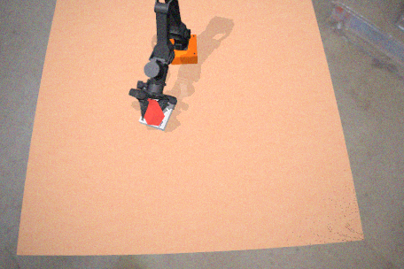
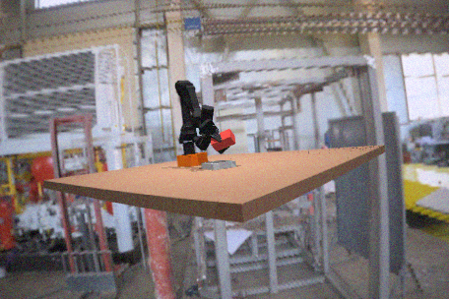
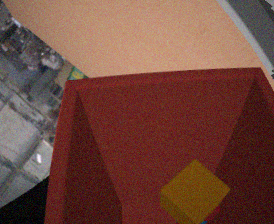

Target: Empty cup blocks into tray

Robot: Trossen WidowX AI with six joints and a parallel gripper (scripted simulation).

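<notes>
Now: gripper tip 20 mm to the right of the yellow block, 20 mm past it and 10 mm below it. Also, from my gripper tip: red square cup: 30 mm to the left, 30 mm above.
</notes>
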